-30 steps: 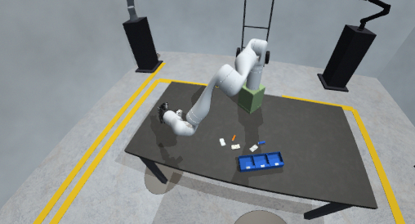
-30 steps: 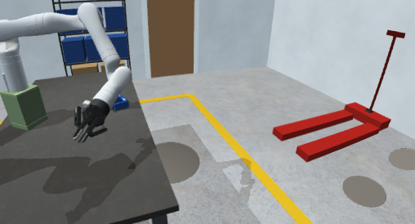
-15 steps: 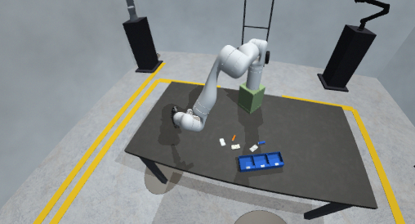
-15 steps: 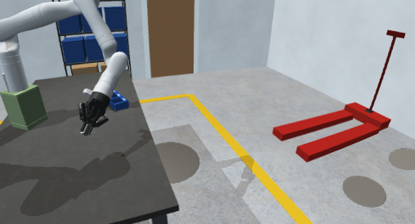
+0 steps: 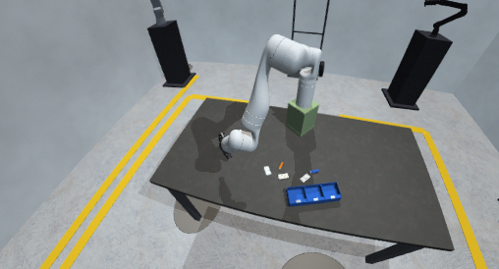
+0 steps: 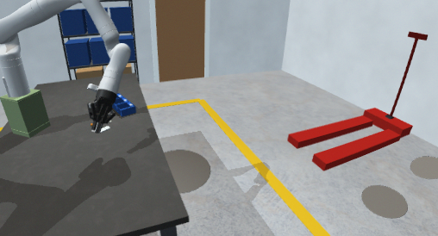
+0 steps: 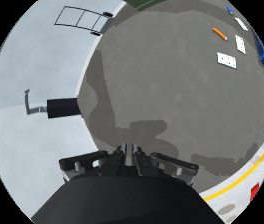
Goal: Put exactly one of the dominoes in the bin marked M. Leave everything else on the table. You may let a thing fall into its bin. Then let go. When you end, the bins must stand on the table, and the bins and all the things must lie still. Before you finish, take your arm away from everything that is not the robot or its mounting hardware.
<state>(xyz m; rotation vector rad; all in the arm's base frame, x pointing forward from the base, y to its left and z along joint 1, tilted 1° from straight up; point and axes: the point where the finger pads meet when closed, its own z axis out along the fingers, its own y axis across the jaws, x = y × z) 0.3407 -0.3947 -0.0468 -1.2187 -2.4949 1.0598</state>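
My hand is 48 cm to the right of the blue three-compartment bin, 13 cm short of it and 12 cm above it. Round my hand: small orange piece: 30 cm to the left, 14 cm below, 2 cm behind; small blue piece: 48 cm to the left, 14 cm below, 1 cm behind; white domino: 44 cm to the left, 14 cm below, 3 cm ahead.
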